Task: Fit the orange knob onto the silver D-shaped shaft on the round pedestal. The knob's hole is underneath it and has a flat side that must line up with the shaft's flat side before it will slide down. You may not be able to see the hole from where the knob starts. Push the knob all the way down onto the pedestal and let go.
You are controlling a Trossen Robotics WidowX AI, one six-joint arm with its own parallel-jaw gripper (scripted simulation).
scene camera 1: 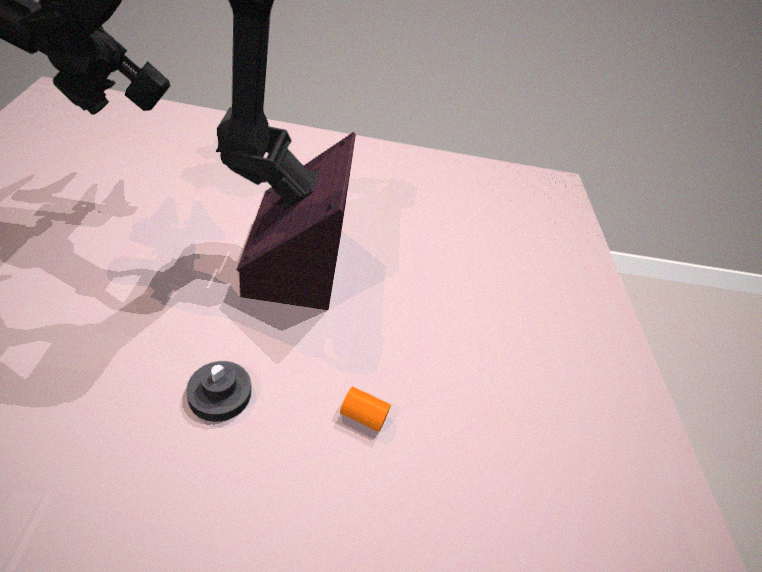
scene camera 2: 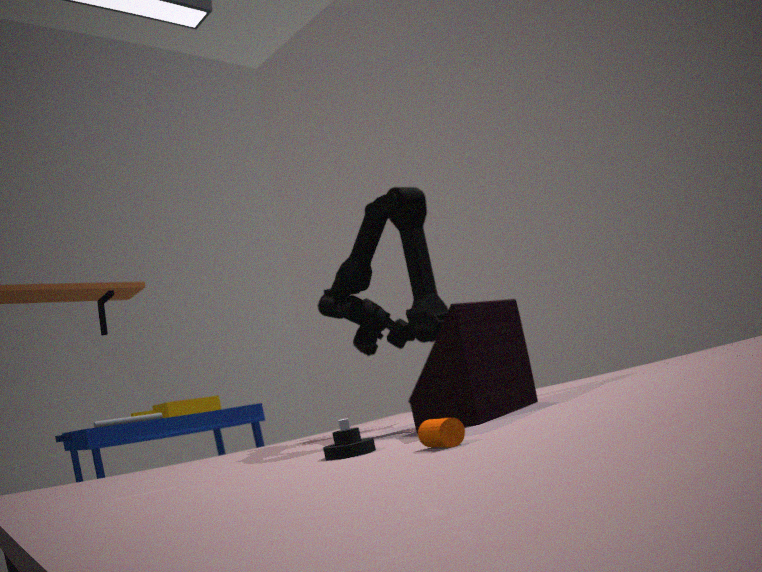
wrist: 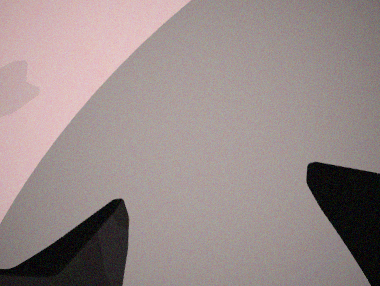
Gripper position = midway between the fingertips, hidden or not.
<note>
My gripper [scene camera 1: 124, 51] is open and holds nothing. Also in view: an orange knob [scene camera 1: 358, 405] and a round dark pedestal [scene camera 1: 220, 390].
The orange knob is seen too in scene camera 2 [scene camera 2: 449, 432]. My gripper also shows in scene camera 2 [scene camera 2: 404, 332] and in the wrist view [wrist: 220, 192]. The round dark pedestal also shows in scene camera 2 [scene camera 2: 348, 443]. The wrist view does not show the orange knob: it is out of frame.
</note>
